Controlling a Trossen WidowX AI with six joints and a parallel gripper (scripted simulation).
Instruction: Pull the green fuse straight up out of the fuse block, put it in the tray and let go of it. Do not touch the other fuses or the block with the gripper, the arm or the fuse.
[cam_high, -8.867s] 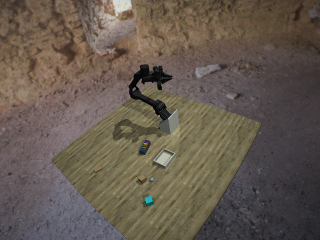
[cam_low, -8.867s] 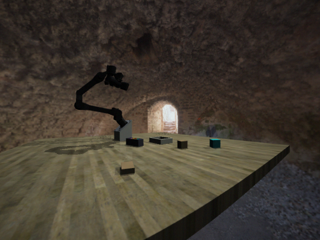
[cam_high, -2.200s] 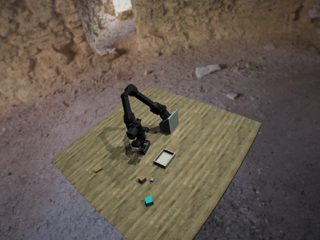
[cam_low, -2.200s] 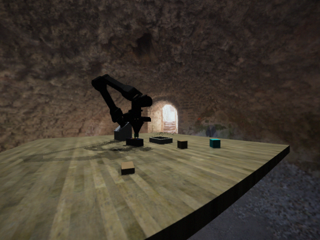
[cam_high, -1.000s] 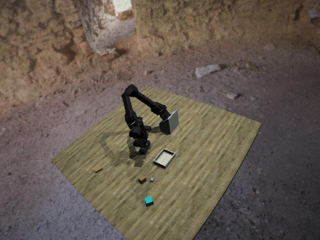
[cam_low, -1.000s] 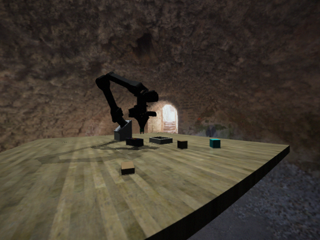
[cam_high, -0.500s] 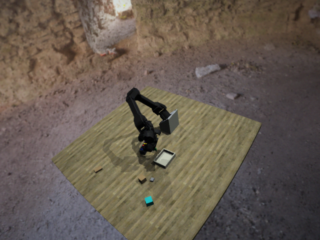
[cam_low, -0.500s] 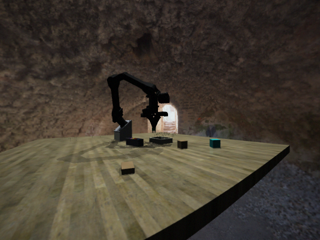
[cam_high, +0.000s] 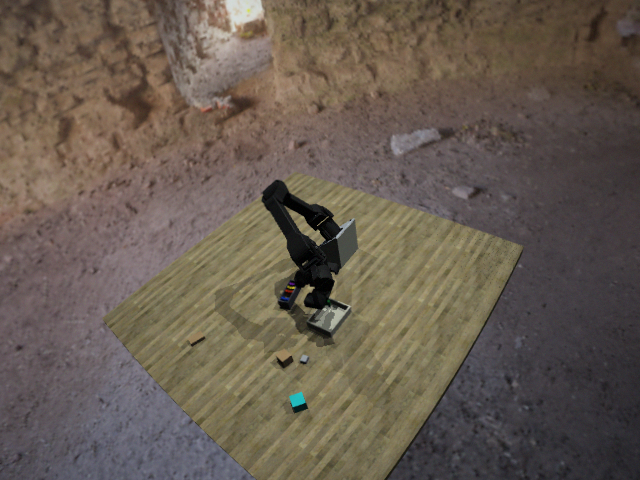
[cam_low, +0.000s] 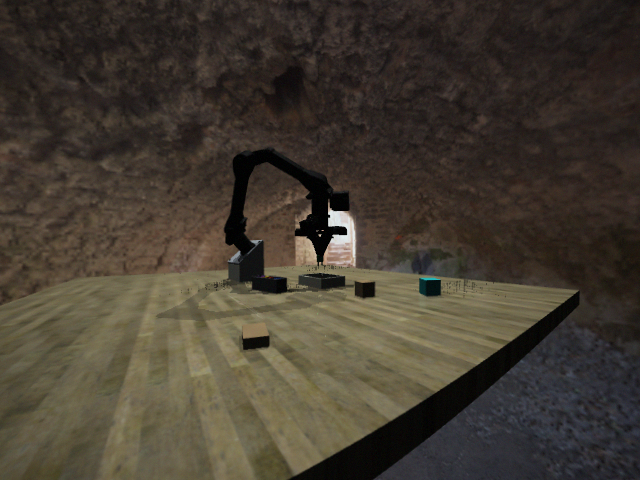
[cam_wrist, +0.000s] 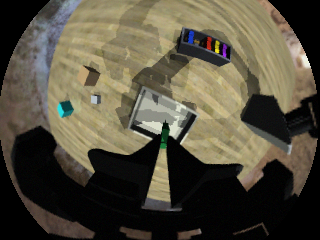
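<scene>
My gripper tip is 9 cm above the grey tray. Also, from my gripper tip: teal cube: 31 cm ahead, 17 cm to the left, 7 cm below; green fuse: 1 cm below; brown cube: 22 cm ahead, 1 cm to the left, 7 cm below.
</scene>
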